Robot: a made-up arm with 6 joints.
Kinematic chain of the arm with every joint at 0, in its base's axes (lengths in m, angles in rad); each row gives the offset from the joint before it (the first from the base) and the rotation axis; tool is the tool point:
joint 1: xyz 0 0 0.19 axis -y
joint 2: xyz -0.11 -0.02 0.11 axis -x
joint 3: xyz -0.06 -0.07 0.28 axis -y
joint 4: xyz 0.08 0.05 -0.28 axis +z
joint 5: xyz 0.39 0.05 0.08 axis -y
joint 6: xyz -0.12 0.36 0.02 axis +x
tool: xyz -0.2 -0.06 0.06
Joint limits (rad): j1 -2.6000..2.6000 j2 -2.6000..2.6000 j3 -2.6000..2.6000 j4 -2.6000..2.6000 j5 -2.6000..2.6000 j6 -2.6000..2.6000
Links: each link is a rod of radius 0.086 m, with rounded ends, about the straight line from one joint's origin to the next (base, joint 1, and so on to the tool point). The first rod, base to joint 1, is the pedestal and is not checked.
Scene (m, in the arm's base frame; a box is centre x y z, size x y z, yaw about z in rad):
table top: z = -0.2
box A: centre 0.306 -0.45 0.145 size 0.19 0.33 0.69 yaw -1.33
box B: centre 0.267 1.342 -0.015 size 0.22 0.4 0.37 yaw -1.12
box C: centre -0.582 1.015 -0.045 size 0.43 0.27 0.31 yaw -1
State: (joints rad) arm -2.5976 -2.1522 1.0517 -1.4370 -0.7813 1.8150
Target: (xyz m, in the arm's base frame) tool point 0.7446 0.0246 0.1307
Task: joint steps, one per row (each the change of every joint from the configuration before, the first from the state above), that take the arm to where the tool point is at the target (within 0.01 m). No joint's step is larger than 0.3 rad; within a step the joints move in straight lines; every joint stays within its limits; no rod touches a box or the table.
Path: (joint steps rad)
1: -0.0008 -0.1493 -0.2611 -0.2622 -0.0107 -0.0653
2: -0.0008 -0.1492 -0.2611 -0.2623 -0.0107 -0.0654
3: -0.0008 -0.1493 -0.2611 -0.2622 -0.0106 -0.0653
4: 0.0000 0.0526 -0.2908 0.2834 0.2792 0.1147
5: 0.0000 0.0525 -0.2908 0.2834 0.2792 0.1147
6: 0.0000 0.0526 -0.2909 0.2834 0.2792 0.1147
7: 0.0000 0.0526 -0.2908 0.2835 0.2792 0.1147
8: 0.0000 0.0526 -0.2908 0.2834 0.2792 0.1147
9: 0.0000 0.0525 -0.2908 0.2834 0.2792 0.1147

